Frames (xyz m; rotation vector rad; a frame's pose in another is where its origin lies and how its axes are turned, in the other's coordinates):
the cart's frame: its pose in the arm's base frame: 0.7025 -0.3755 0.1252 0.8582 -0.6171 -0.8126
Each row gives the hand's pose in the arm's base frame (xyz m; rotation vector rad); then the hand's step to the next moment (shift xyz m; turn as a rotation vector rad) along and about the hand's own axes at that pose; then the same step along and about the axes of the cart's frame.
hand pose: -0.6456 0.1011 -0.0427 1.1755 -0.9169 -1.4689
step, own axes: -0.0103 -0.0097 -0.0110 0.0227 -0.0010 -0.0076
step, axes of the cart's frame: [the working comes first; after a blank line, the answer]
step, axes of the arm's base frame: 0.0086 0.0124 -0.0097 0.0065 -0.0218 -0.0076

-0.0069 0.0000 -0.0166 0.0203 -0.0127 0.0001
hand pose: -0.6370 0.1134 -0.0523 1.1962 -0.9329 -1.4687
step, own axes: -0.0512 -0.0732 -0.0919 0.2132 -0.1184 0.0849
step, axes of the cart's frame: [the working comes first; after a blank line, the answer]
step, axes of the arm's base frame: 0.0752 0.0678 -0.0785 -0.1146 -0.1838 -0.1406

-0.0259 -0.0116 -0.1250 0.0664 -0.2334 0.0883
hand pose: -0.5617 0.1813 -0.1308 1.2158 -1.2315 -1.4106
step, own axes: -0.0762 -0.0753 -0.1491 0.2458 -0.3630 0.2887
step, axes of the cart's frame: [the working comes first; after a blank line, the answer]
step, axes of the arm's base frame: 0.1570 0.0644 -0.0700 -0.3243 -0.1585 -0.3811

0.0234 0.0240 -0.1805 -0.1061 -0.5021 0.1102
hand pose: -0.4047 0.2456 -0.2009 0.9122 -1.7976 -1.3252
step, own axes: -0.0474 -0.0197 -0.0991 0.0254 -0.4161 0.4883
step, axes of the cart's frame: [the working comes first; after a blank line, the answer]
step, axes of the arm's base frame: 0.1111 -0.0096 -0.0037 -0.3797 0.1111 -0.5057

0.0687 0.0336 -0.0813 -0.3765 -0.5195 -0.0234
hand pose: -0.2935 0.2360 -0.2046 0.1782 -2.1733 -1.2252
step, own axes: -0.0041 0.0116 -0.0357 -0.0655 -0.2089 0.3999
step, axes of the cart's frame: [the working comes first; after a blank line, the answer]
step, axes of the arm's base frame: 0.0261 -0.0177 0.0207 -0.2187 0.1995 -0.3468

0.0321 0.0199 -0.0016 -0.3363 -0.2918 -0.0979
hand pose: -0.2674 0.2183 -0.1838 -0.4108 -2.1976 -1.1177
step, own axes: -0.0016 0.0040 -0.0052 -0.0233 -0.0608 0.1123
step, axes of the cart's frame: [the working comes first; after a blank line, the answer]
step, axes of the arm's base frame: 0.0054 -0.0018 0.0037 -0.0588 0.0548 -0.1019

0.0050 0.0043 -0.0014 -0.0927 -0.0853 -0.0313
